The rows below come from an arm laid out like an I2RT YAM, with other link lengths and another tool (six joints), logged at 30 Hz.
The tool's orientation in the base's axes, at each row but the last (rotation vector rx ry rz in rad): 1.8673, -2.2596, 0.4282; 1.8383, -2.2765, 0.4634; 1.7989, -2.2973, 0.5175; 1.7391, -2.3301, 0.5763
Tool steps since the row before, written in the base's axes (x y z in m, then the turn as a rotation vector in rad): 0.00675, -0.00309, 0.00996, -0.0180, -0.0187, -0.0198; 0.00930, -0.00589, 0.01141, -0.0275, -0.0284, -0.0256; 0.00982, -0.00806, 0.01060, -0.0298, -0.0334, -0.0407; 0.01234, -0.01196, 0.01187, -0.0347, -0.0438, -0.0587
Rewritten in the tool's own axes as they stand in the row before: 0.00470, -0.00820, -0.00806, 0.0146, 0.0166, 0.0240; 0.00712, -0.01162, -0.00810, 0.0237, 0.0247, 0.0323; 0.00848, -0.01286, -0.00604, 0.0235, 0.0283, 0.0480; 0.01115, -0.01698, -0.00485, 0.0276, 0.0341, 0.0682
